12 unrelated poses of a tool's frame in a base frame.
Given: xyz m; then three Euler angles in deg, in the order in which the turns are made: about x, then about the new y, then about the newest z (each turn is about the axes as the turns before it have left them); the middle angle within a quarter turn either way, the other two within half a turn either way.
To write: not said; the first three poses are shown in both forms.
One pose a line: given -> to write
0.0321, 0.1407, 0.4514, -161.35, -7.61, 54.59 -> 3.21, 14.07, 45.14, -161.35, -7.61, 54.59
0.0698, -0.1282, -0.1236, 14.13, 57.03, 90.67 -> 6.98, -12.82, -12.36, 14.13, 57.03, 90.67
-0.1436, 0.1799, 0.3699, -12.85, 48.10, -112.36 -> -14.36, 17.99, 36.99, -12.85, 48.10, -112.36
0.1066, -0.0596, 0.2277, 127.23, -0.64, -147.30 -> 10.66, -5.96, 22.77, 127.23, -0.64, -147.30
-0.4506, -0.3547, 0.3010, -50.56, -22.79, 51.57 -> -45.06, -35.47, 30.10, -50.56, -22.79, 51.57
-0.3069, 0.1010, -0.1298, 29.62, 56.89, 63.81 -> -30.69, 10.10, -12.98, 29.62, 56.89, 63.81
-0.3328, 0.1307, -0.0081, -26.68, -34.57, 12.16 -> -33.28, 13.07, -0.81, -26.68, -34.57, 12.16
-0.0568, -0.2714, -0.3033, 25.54, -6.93, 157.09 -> -5.68, -27.14, -30.33, 25.54, -6.93, 157.09
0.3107, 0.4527, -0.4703, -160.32, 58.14, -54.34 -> 31.07, 45.27, -47.03, -160.32, 58.14, -54.34
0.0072, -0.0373, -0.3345, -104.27, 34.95, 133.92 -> 0.72, -3.73, -33.45, -104.27, 34.95, 133.92
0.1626, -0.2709, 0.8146, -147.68, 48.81, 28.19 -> 16.26, -27.09, 81.46, -147.68, 48.81, 28.19
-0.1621, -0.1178, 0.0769, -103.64, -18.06, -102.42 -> -16.21, -11.78, 7.69, -103.64, -18.06, -102.42
